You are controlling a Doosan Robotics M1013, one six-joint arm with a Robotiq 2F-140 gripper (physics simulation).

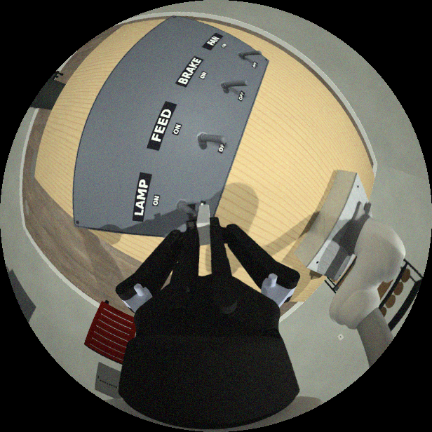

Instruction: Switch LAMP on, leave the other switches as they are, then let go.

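The grey switch panel (115, 115) lies on the table, with switches labelled LAMP, FEED, BRAKE and FAN. The LAMP switch (186, 206) is at the near end of the panel, partly hidden by the fingertips, and its OFF mark is mostly covered; which way its lever leans is hard to tell. The levers of the FEED switch (211, 139), the BRAKE switch (234, 86) and the FAN switch (249, 55) lean to their OFF marks. My gripper (204, 213) is shut and holds nothing. Its tips are right beside the LAMP switch, on its OFF side; contact cannot be told.
The wooden table (295, 125) carries the panel. A grey-white box-shaped block (320, 215) stands at the right, beside a pale rounded arm part (375, 255). A red slatted object (111, 331) is at the lower left, and a rack with brown round items is at the lower right.
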